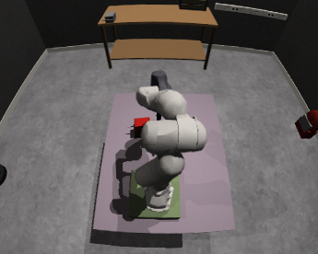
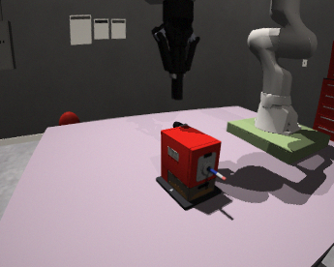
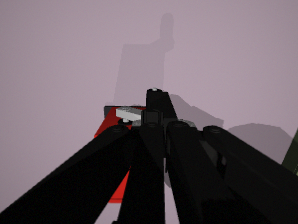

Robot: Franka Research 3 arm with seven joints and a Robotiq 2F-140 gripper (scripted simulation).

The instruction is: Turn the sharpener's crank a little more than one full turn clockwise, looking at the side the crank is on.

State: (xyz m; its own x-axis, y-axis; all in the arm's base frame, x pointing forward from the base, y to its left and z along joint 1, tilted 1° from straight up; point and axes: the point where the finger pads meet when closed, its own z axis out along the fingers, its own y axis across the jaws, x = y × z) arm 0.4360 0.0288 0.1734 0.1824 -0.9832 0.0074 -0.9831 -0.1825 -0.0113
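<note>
Right now the black knob is 2 cm to the left of my hand and 10 cm below it.
</note>
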